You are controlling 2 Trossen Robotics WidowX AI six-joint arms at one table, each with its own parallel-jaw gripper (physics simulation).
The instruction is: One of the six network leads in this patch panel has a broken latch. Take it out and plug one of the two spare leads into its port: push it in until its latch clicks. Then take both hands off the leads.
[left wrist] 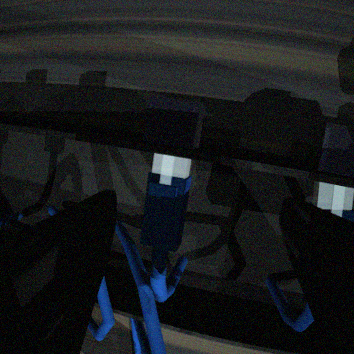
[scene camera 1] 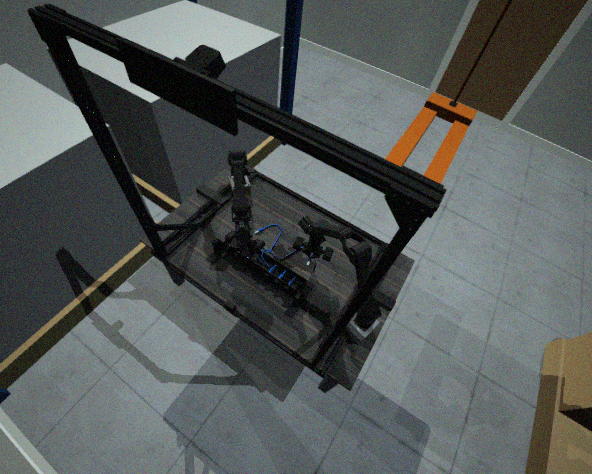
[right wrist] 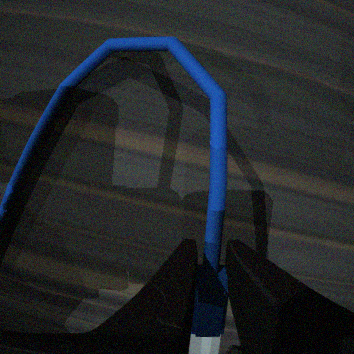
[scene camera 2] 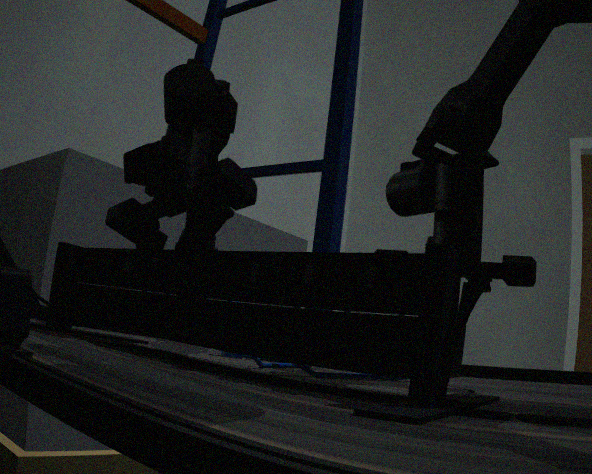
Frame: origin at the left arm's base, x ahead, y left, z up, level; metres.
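Seen in the pictures: left gripper, between the fingertips: (left wrist: 200,206) (scene camera 1: 246,255) (scene camera 2: 165,272); right gripper, between the fingertips: (scene camera 1: 310,257) (right wrist: 209,250); right arm's base, origin of its link: (scene camera 1: 363,321).
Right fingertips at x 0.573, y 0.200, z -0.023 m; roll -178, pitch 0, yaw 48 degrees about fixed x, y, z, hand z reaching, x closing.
A point is followed by its place in that frame.
The dark patch panel (scene camera 1: 299,289) (scene camera 2: 300,300) @[z 0.001, x 0.655, y -0.007 m] spans the table, with blue leads in it. In the left wrist view, a lead's dark blue plug body (left wrist: 165,215) @[z 0.026, x 0.497, y -0.090 m] with a white front meets the panel edge; its seating depth and latch click cannot be told. My left gripper (left wrist: 200,206) @[z 0.019, x 0.491, y -0.099 m] is open, its fingers standing apart on either side of this plug. Another white-fronted plug (left wrist: 334,197) @[z 0.023, x 0.464, y -0.132 m] sits at the right, partly behind a finger. My right gripper (right wrist: 209,250) @[z -0.023, x 0.573, y 0.200 m] is shut on a blue lead's plug (right wrist: 209,305) @[z -0.010, x 0.583, y 0.190 m], held off the table, its white end toward the bottom edge.
A blue cable loop (scene camera 1: 274,226) @[z -0.066, x 0.307, y 0.104 m] arches behind the panel, with a white-tipped end (scene camera 1: 257,231) @[z -0.059, x 0.322, y 0.005 m] near my left arm. Loose blue cables (left wrist: 145,300) @[z 0.018, x 0.478, y -0.055 m] cross below the plug in the left wrist view. A black frame (scene camera 1: 330,145) @[z 0.971, x 0.912, y -0.064 m] stands over the table; the scene is dim.
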